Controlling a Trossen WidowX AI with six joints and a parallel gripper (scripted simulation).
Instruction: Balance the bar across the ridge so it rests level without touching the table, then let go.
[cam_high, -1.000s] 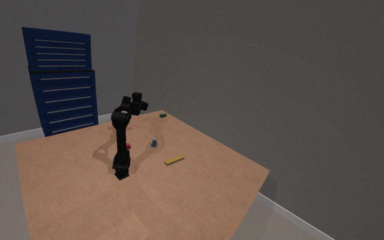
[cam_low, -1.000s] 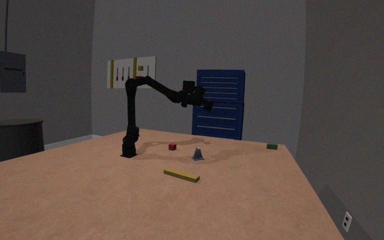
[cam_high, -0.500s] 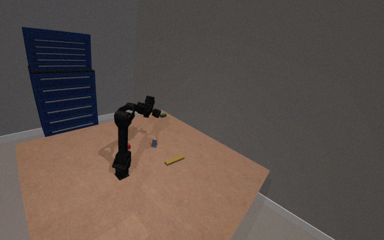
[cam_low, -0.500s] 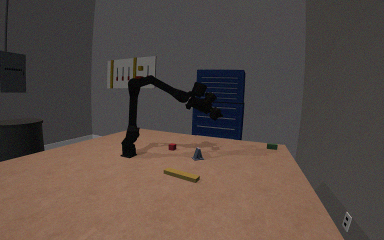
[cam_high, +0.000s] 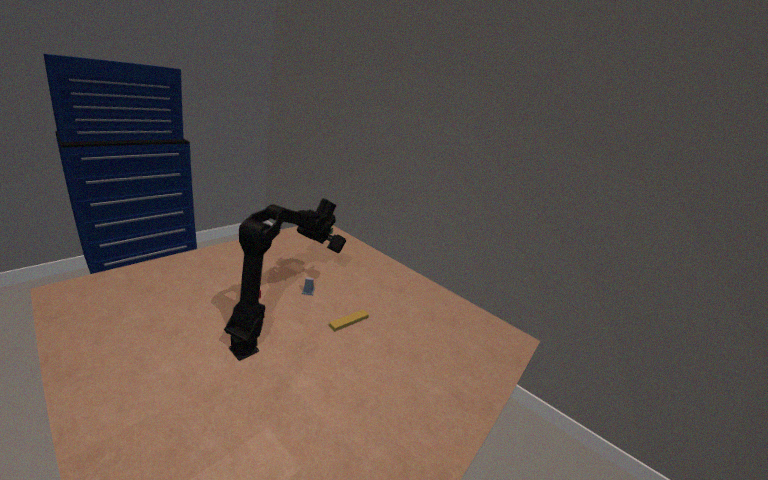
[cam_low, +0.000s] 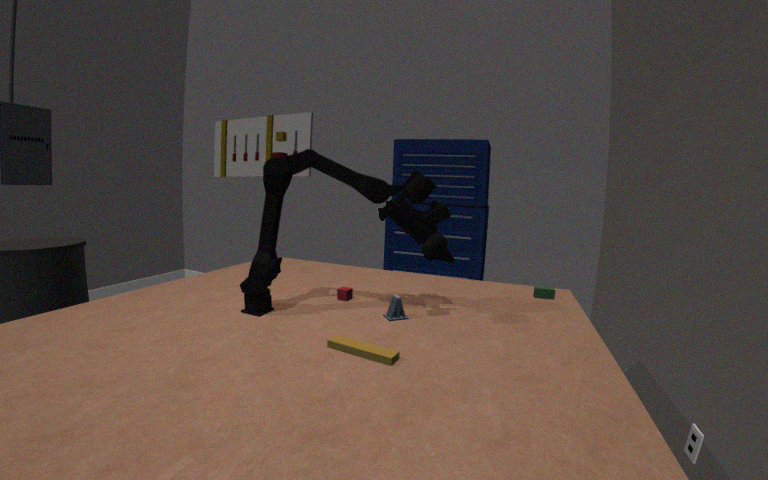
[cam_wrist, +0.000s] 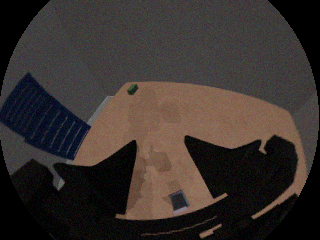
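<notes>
Right now my gripper tip is 300 mm to the left of the yellow bar, 150 mm above it and 120 mm past it. The rest, counted from my gripper tip: red cube 300 mm behind, 140 mm below, 10 mm to the left; then green block 300 mm to the left, 280 mm ahead, 140 mm below.
</notes>
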